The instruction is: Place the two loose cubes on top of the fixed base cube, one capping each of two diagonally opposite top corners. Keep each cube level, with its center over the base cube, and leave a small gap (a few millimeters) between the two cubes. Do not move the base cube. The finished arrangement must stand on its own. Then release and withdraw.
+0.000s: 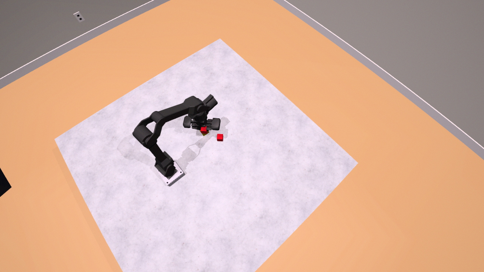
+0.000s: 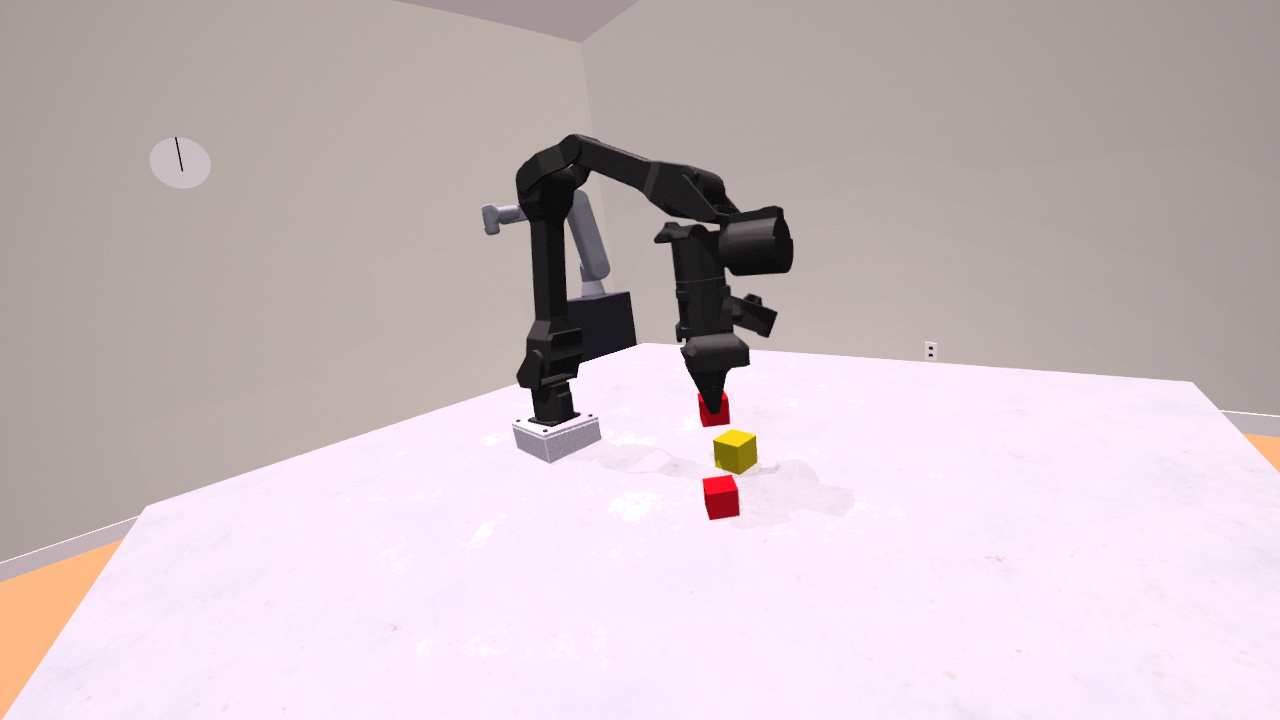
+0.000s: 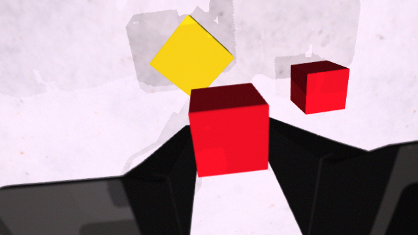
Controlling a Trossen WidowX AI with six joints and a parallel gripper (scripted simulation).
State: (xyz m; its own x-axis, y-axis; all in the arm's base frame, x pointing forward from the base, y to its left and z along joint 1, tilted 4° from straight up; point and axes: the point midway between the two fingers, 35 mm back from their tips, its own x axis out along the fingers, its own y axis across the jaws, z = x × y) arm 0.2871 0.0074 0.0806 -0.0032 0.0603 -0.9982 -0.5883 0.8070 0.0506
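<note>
The yellow base cube is 10 mm ahead of my gripper tip, 30 mm to the left of it and 70 mm below it. Also, from my gripper tip: red cube (40 mm ahead, 70 mm to the right, 70 mm below).
</note>
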